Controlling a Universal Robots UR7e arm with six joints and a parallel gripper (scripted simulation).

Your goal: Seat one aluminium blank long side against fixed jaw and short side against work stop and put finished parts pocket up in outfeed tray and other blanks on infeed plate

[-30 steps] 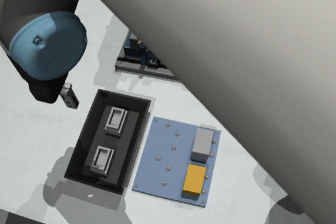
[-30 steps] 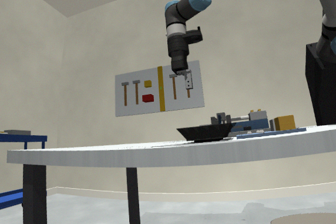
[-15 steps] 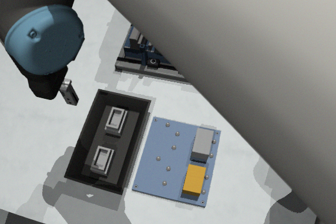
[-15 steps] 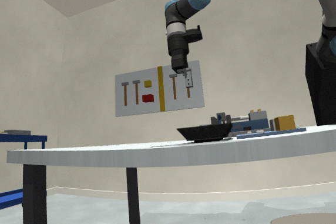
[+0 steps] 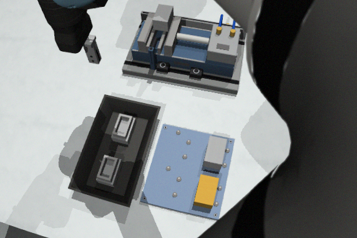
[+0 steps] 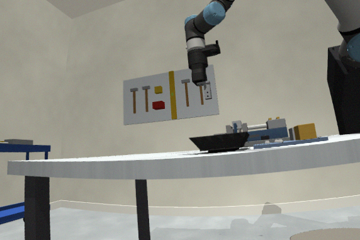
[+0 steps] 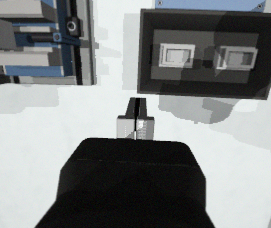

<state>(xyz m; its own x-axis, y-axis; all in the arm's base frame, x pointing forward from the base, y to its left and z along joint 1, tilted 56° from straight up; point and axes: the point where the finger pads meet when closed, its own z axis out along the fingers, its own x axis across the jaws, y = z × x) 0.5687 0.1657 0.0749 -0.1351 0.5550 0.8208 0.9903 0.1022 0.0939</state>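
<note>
Now: the blue base 210 mm to the right of my hand, 160 mm below it and 120 mm behind it. From my hand the other things lie so: brass blank (290 mm behind, 180 mm below, 120 mm to the left).
</note>
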